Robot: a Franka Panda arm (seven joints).
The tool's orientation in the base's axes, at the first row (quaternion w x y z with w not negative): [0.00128, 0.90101, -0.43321, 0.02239]
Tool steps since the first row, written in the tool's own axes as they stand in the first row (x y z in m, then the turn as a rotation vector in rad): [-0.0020, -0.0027, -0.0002, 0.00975, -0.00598, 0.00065]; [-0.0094, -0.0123, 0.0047, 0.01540, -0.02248, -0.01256]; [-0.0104, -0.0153, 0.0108, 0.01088, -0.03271, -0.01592]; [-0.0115, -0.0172, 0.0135, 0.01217, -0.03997, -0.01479]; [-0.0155, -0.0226, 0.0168, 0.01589, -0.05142, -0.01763]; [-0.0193, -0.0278, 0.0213, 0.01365, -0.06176, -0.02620]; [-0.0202, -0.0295, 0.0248, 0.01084, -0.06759, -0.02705]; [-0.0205, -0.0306, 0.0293, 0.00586, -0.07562, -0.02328]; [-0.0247, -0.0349, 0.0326, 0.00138, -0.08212, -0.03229]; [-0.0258, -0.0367, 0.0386, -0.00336, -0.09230, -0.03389]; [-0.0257, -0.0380, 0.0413, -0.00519, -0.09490, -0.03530]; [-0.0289, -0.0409, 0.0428, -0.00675, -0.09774, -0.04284]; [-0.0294, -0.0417, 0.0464, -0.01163, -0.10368, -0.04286]
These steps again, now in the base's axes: [0.0009, 0.0033, 0.0002, 0.01077, -0.00389, -0.00014]; [0.0039, 0.0149, -0.0049, 0.02666, 0.00229, 0.01357]; [0.0059, 0.0174, -0.0110, 0.03170, 0.01228, 0.01691]; [0.0068, 0.0194, -0.0137, 0.03821, 0.01579, 0.01596]; [0.0086, 0.0259, -0.0170, 0.04936, 0.02010, 0.01915]; [0.0105, 0.0320, -0.0216, 0.05570, 0.02849, 0.02780]; [0.0114, 0.0337, -0.0251, 0.05847, 0.03435, 0.02863]; [0.0123, 0.0345, -0.0296, 0.06178, 0.04317, 0.02479]; [0.0131, 0.0404, -0.0330, 0.06371, 0.05092, 0.03372]; [0.0141, 0.0422, -0.0390, 0.06863, 0.06101, 0.03529]; [0.0153, 0.0429, -0.0417, 0.06947, 0.06410, 0.03667]; [0.0156, 0.0472, -0.0433, 0.07042, 0.06725, 0.04419]; [0.0160, 0.0480, -0.0469, 0.07201, 0.07477, 0.04411]
